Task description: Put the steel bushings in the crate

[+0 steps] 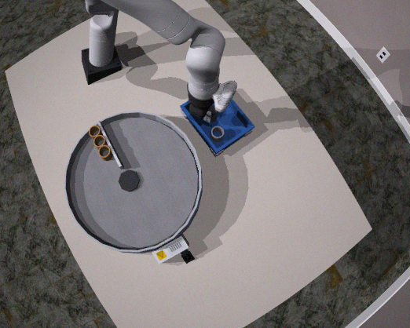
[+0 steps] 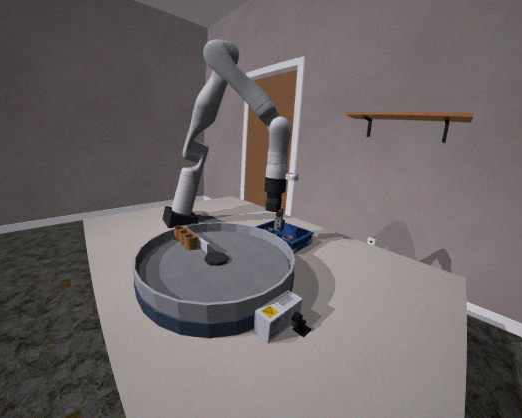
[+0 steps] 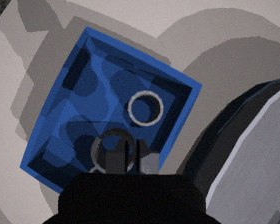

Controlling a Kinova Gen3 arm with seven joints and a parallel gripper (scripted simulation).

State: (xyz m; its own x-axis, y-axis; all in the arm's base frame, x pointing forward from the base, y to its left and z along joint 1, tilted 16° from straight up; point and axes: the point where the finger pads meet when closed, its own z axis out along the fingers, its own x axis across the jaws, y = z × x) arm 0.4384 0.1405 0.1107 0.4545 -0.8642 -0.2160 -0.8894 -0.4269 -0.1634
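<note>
Now: the blue crate 7 cm below my hand and 3 cm to the left of it. Also, from my hand: turning table 30 cm to the right, 4 cm below, 2 cm ahead.
</note>
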